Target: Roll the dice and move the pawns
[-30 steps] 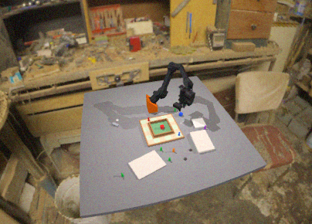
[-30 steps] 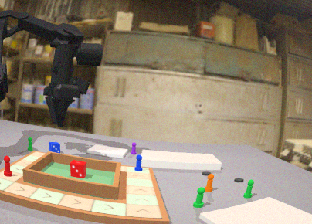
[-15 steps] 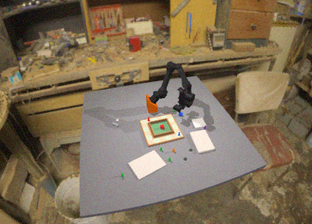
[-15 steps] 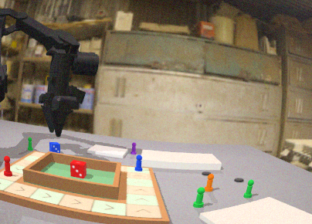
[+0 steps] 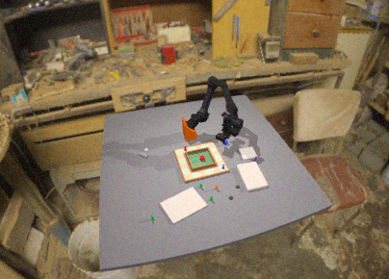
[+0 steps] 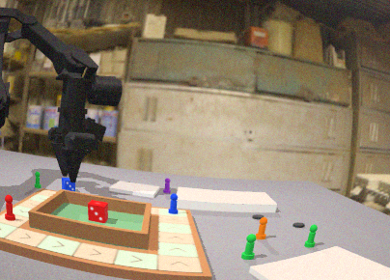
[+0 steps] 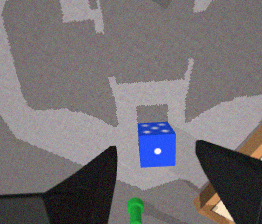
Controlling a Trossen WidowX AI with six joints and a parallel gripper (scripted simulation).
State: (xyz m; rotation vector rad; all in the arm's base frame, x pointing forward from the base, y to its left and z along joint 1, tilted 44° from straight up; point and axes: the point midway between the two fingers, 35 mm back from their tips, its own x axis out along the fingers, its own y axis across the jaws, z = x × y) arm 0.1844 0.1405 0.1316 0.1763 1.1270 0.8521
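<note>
The red pawn lies 30 mm behind my gripper tip and 280 mm to the right of it. From my gripper tip the other things lie so: purple pawn 220 mm ahead, 110 mm to the left, 10 mm below; blue pawn 210 mm ahead, 130 mm to the right; orange pawn 330 mm ahead, 230 mm to the right, 10 mm below.
</note>
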